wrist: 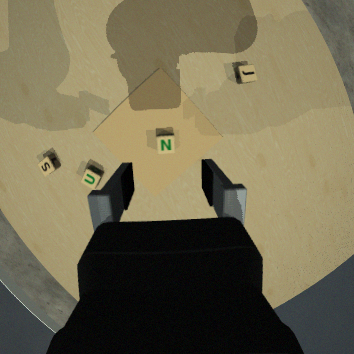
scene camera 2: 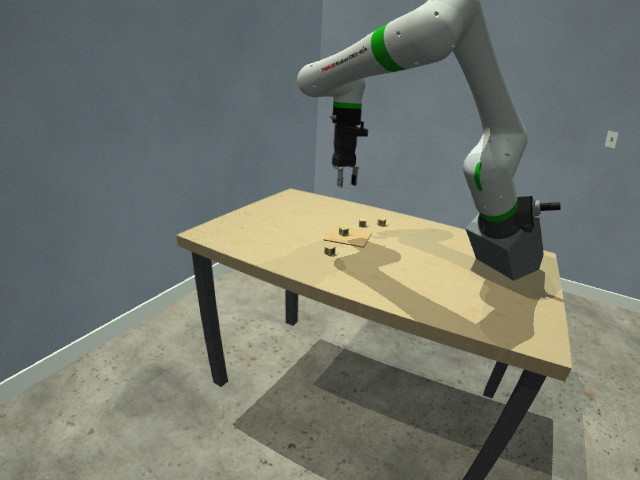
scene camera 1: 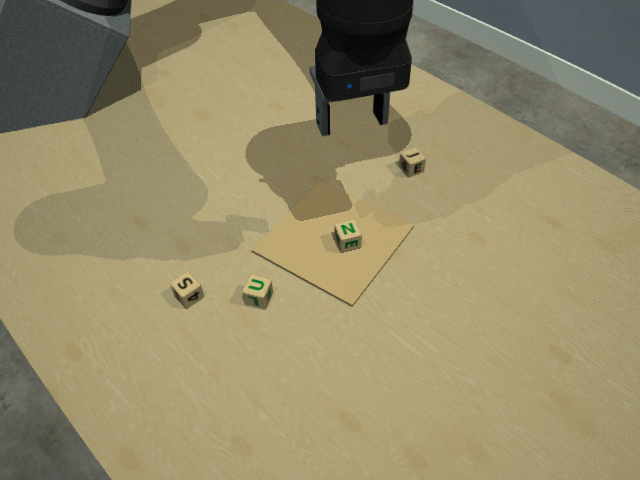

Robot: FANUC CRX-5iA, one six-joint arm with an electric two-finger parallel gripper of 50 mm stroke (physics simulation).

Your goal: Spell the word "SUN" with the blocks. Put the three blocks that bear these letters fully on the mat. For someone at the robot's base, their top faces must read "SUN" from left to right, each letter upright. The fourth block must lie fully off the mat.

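Observation:
The N block (scene camera 1: 347, 236) (scene camera 2: 343, 231) (wrist: 165, 144), with a green letter, sits on the mat (scene camera 1: 310, 253) (scene camera 2: 357, 236) (wrist: 125, 130). The green U block (scene camera 1: 257, 291) (scene camera 2: 362, 223) (wrist: 91, 177) is off the mat, left of it in the wrist view. The black S block (scene camera 1: 187, 290) (scene camera 2: 382, 222) (wrist: 46, 166) lies farther left, also off the mat. The fourth block (scene camera 1: 412, 162) (scene camera 2: 329, 250) (wrist: 247, 73), with a black J on top, is off the mat on the other side. My gripper (scene camera 1: 354, 129) (scene camera 2: 346, 184) (wrist: 166, 174) is open and empty, high above the table.
The wooden table (scene camera 1: 439, 372) (scene camera 2: 268, 227) carries the robot's grey base (scene camera 1: 56, 67) (scene camera 2: 509, 253), at the upper left in scene camera 1. The arm's shadow falls across the table and part of the mat. Walls stand beyond the table.

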